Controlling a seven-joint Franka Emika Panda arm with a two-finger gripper.
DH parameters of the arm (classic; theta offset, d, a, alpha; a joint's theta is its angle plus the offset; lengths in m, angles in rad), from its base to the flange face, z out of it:
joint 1: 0 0.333 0 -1.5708
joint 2: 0 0 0 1.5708
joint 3: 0 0.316 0.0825 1.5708
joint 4: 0 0 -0.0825 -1.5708
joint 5: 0 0.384 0 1.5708
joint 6: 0 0 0.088 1.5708
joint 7: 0 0.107 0 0
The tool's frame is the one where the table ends.
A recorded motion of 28 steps. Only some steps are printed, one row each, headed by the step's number.
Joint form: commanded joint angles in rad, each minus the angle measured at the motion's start. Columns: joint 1, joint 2, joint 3, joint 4, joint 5, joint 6, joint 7.
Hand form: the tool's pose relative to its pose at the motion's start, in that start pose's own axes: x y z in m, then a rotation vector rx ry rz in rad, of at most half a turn. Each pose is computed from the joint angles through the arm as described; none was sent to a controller.
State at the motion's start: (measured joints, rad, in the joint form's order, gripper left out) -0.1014 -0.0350 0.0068 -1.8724 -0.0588 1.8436 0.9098
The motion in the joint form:
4: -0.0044 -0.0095 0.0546 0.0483 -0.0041 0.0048 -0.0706
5: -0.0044 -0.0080 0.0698 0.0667 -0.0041 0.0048 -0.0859
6: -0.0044 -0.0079 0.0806 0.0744 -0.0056 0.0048 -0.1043
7: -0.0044 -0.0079 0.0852 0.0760 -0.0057 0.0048 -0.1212
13: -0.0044 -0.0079 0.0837 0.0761 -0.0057 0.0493 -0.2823
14: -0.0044 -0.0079 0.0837 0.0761 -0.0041 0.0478 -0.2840
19: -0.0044 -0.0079 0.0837 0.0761 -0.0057 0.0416 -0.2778
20: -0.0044 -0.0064 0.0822 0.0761 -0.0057 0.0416 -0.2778
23: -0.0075 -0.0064 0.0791 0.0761 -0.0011 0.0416 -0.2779
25: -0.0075 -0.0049 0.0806 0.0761 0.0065 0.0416 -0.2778
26: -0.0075 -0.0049 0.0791 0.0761 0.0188 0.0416 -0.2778
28: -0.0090 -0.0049 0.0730 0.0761 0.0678 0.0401 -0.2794
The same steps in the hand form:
4: -0.0183 -0.0195 -0.0306 0.0466 0.0462 -0.1184
5: -0.0236 -0.0260 -0.0392 0.0600 0.0579 -0.1479
6: -0.0279 -0.0300 -0.0433 0.0649 0.0648 -0.1770
7: -0.0300 -0.0315 -0.0442 0.0658 0.0666 -0.1984
13: -0.0269 -0.0347 -0.0486 0.0927 0.1029 -0.3578
14: -0.0271 -0.0346 -0.0485 0.0927 0.1009 -0.3591
19: -0.0273 -0.0340 -0.0479 0.0874 0.0974 -0.3533
20: -0.0264 -0.0339 -0.0470 0.0863 0.0962 -0.3519
23: -0.0238 -0.0320 -0.0468 0.0889 0.0929 -0.3447
25: -0.0248 -0.0331 -0.0460 0.0932 0.0864 -0.3443
26: -0.0249 -0.0332 -0.0459 0.1014 0.0778 -0.3397
28: -0.0244 -0.0326 -0.0457 0.1330 0.0425 -0.3215

